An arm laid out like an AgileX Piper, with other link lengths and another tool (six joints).
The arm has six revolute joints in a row. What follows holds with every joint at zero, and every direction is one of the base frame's. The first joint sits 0.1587 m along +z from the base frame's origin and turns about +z. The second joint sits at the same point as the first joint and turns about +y. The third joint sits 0.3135 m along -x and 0.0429 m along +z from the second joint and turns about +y. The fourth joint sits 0.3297 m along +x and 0.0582 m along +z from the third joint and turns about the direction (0.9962, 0, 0.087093). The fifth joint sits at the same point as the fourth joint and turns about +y. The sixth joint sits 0.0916 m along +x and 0.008 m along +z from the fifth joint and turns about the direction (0.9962, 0, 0.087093). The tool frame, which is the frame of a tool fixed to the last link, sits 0.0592 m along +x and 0.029 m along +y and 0.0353 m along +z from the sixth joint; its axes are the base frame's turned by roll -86.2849, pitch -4.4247 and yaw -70.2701 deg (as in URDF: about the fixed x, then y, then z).
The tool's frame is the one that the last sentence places.
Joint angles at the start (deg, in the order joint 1, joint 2, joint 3, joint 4, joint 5, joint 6): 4.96 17.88 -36.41 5.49 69.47 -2.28
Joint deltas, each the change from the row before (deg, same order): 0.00 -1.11 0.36 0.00 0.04 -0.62; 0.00 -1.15 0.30 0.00 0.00 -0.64; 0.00 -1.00 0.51 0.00 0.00 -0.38; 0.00 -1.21 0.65 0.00 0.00 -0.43; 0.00 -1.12 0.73 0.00 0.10 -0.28; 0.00 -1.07 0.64 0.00 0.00 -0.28; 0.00 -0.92 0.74 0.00 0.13 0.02; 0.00 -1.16 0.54 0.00 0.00 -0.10; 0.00 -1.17 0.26 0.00 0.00 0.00; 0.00 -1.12 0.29 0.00 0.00 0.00; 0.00 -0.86 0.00 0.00 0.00 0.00; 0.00 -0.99 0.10 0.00 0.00 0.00
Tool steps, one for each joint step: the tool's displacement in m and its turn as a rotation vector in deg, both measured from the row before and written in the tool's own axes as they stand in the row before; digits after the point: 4 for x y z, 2 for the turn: -0.0015 0.0030 -0.0020 0.43 0.04 -0.89; -0.0017 0.0027 -0.0025 0.55 0.06 -0.96; -0.0008 0.0033 -0.0008 0.31 0.04 -0.56; -0.0009 0.0040 -0.0007 0.36 0.05 -0.64; -0.0005 0.0045 0.0002 0.16 0.02 -0.39; -0.0006 0.0037 -0.0001 0.29 0.04 -0.45; 0.0000 0.0042 0.0011 0.05 0.00 -0.01; -0.0008 0.0033 -0.0009 0.52 0.06 -0.36; -0.0014 0.0020 -0.0025 0.82 0.09 -0.39; -0.0012 0.0021 -0.0021 0.75 0.09 -0.35; -0.0014 0.0007 -0.0029 0.77 0.09 -0.36; -0.0014 0.0012 -0.0028 0.80 0.09 -0.38
